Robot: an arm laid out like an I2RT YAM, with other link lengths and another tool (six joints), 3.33 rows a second.
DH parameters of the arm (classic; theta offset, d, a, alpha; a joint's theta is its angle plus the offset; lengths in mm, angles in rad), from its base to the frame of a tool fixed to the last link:
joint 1: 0 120.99 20.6 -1.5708
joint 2: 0 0 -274.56 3.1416
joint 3: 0.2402 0 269.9 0
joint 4: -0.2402 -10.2 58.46 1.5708
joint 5: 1.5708 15.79 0 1.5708
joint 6: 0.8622 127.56 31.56 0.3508
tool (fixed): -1.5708 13.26 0 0
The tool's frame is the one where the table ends.
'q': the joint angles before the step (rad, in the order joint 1, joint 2, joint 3, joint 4, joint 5, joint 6). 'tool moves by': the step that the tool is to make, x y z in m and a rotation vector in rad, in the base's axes. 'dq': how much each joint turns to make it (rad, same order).
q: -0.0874, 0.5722, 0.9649, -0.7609, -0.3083, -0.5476
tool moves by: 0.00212, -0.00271, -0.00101, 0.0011, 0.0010, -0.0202
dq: 0.0014, 0.0046, -0.0046, 0.0108, 0.0198, 0.0091
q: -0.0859, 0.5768, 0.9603, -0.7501, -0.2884, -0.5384
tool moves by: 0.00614, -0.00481, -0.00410, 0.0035, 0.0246, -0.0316
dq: -0.0031, 0.0276, 0.0000, 0.0061, 0.0260, 0.0122
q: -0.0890, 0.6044, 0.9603, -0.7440, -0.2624, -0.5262
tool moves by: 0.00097, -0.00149, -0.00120, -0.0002, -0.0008, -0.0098
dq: -0.0017, 0.0000, -0.0062, 0.0077, 0.0076, 0.0031
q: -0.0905, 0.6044, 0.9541, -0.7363, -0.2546, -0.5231
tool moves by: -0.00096, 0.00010, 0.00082, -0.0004, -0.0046, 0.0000
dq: 0.0002, -0.0046, 0.0000, 0.0000, 0.0002, 0.0001
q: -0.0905, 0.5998, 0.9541, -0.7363, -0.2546, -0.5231
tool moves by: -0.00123, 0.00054, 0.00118, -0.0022, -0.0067, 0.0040
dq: -0.0001, -0.0061, 0.0001, -0.0001, -0.0032, -0.0031
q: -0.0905, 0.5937, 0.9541, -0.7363, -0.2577, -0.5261
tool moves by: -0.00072, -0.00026, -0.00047, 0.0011, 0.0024, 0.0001
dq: -0.0061, -0.0016, 0.0000, -0.0045, -0.0061, -0.0015
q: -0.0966, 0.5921, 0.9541, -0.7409, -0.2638, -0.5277
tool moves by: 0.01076, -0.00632, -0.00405, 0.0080, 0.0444, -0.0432
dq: 0.0016, 0.0582, 0.0168, 0.0016, 0.0398, 0.0214
